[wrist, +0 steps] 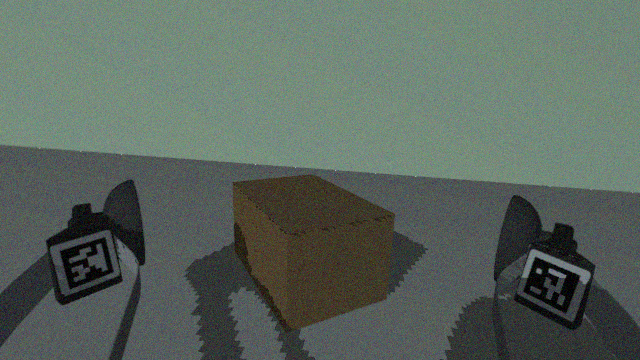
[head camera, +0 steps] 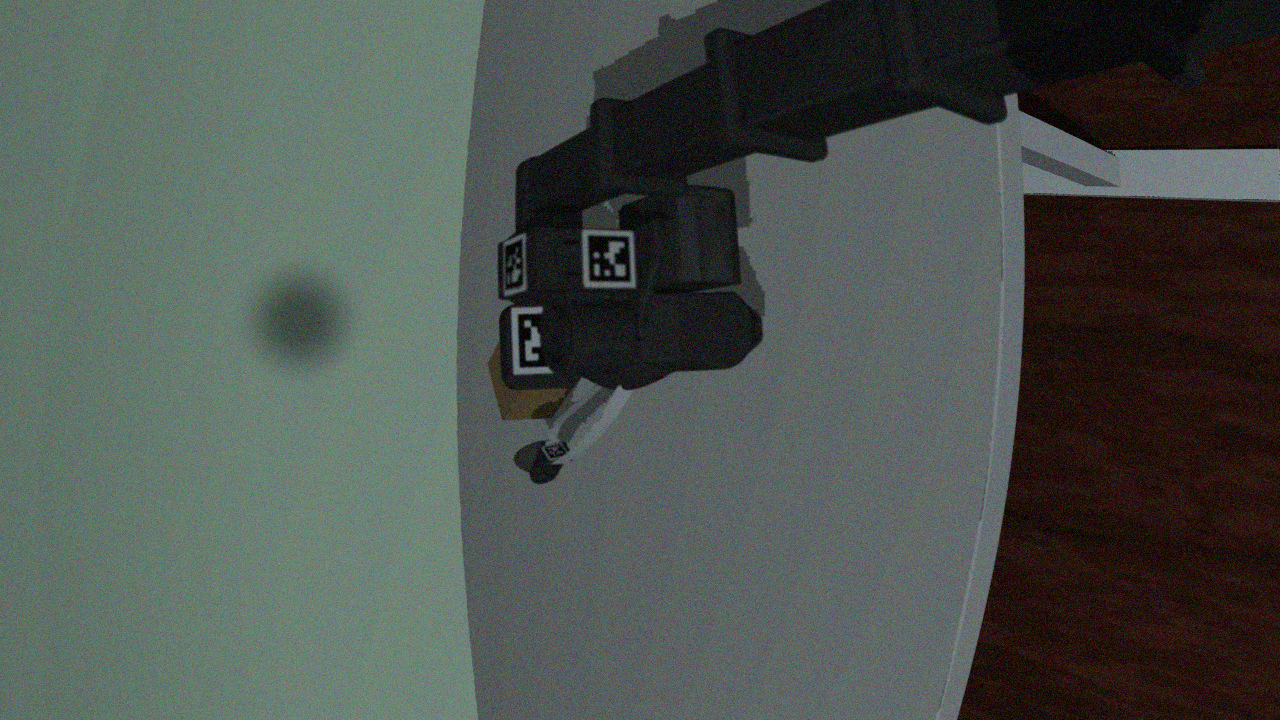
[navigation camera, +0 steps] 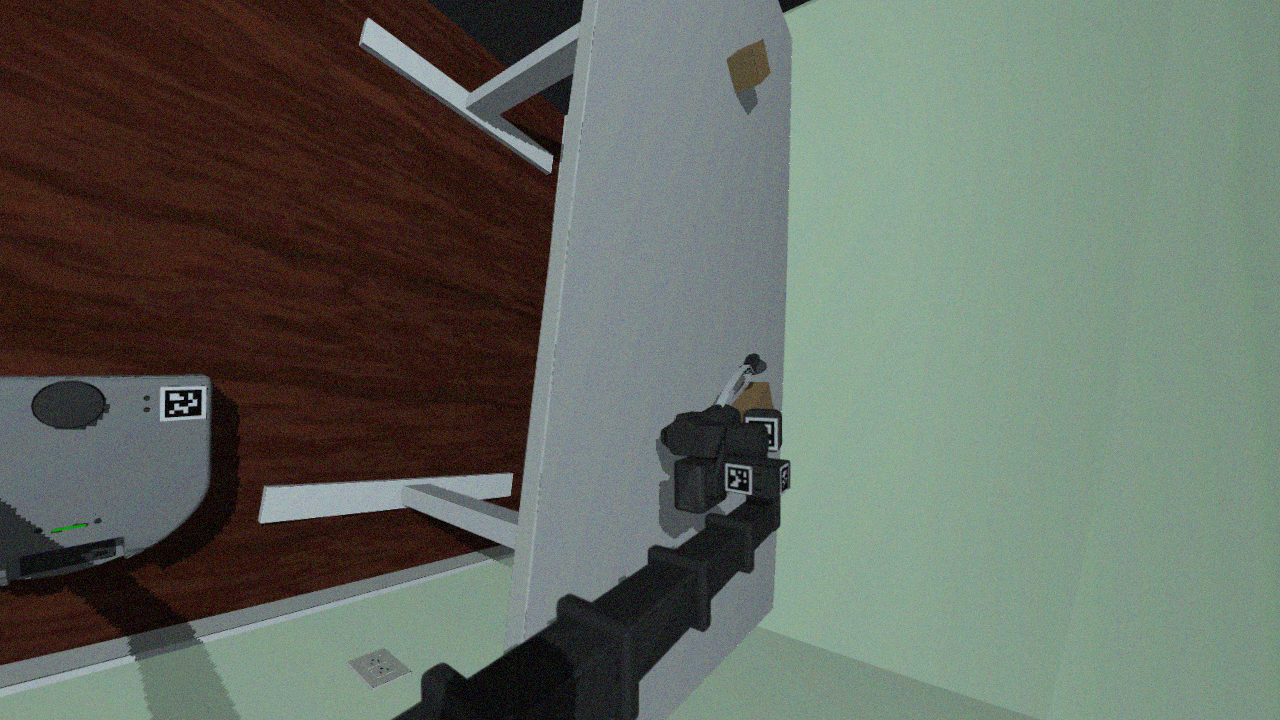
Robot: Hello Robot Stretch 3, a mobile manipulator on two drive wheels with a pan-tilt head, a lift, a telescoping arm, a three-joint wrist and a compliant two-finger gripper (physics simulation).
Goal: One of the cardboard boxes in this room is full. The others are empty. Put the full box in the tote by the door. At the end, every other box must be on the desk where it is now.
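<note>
A brown closed cardboard box (head camera: 528, 402) (navigation camera: 754, 395) (wrist: 320, 250) stands on the grey desk (head camera: 760, 555) (navigation camera: 662, 223), close to the wall. My gripper (wrist: 320, 217) is open, its fingers wide apart on either side of the box in the wrist view, with a gap on both sides. In the head and navigation views the wrist hides part of this box and one finger. A second cardboard box (navigation camera: 749, 67) stands near the far end of the desk in the navigation view. Whether either box is full cannot be seen. The tote does not show.
The green wall (head camera: 223, 537) (navigation camera: 984, 313) (wrist: 320, 75) runs along the desk's back edge. My arm (head camera: 805, 89) (navigation camera: 626, 591) reaches over the desk. White desk legs (head camera: 1199, 174) (navigation camera: 384, 497) stand on the dark wood floor (head camera: 1145, 402) (navigation camera: 313, 295). My base (navigation camera: 134, 470) is beside the desk.
</note>
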